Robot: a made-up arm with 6 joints. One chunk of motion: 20 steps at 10 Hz.
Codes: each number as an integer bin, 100 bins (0 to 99) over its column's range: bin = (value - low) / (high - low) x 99, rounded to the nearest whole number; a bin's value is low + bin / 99 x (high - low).
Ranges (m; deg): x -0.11..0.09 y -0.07..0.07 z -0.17..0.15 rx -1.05..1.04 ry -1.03..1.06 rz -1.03..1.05
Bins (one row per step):
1: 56 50 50 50 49 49
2: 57 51 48 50 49 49
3: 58 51 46 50 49 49
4: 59 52 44 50 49 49
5: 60 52 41 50 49 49
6: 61 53 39 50 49 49
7: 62 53 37 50 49 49
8: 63 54 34 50 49 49
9: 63 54 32 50 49 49
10: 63 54 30 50 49 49
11: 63 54 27 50 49 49
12: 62 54 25 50 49 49
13: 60 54 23 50 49 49
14: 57 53 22 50 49 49
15: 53 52 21 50 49 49
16: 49 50 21 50 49 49
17: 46 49 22 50 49 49
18: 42 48 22 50 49 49
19: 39 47 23 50 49 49
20: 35 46 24 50 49 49
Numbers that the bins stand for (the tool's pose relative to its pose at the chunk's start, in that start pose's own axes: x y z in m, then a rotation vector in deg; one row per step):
1: 0.0031 0.0007 -0.0084 0.01 0.00 0.00
2: 0.0052 0.0021 -0.0148 0.01 0.00 0.00
3: 0.0072 0.0021 -0.0213 0.01 0.00 0.00
4: 0.0092 0.0035 -0.0278 0.01 0.00 0.00
5: 0.0112 0.0035 -0.0375 0.01 0.00 0.00
6: 0.0132 0.0049 -0.0439 0.01 0.00 0.00
7: 0.0153 0.0049 -0.0504 0.01 0.00 0.00
8: 0.0173 0.0064 -0.0601 0.01 0.00 0.00
9: 0.0173 0.0064 -0.0666 0.01 0.00 0.00
10: 0.0173 0.0064 -0.0730 0.01 0.00 0.00
11: 0.0173 0.0064 -0.0827 0.01 0.00 0.00
12: 0.0153 0.0064 -0.0892 0.01 0.00 0.00
13: 0.0112 0.0064 -0.0957 0.01 0.00 0.00
14: 0.0052 0.0049 -0.0989 0.01 0.00 0.00
15: -0.0029 0.0035 -0.1021 0.01 0.00 0.00
16: -0.0110 0.0007 -0.1021 0.01 0.00 0.00
17: -0.0171 -0.0007 -0.0989 0.01 0.00 0.00
18: -0.0252 -0.0021 -0.0989 0.01 0.00 0.00
19: -0.0312 -0.0035 -0.0957 0.01 0.00 0.00
20: -0.0393 -0.0049 -0.0924 0.01 0.00 0.00

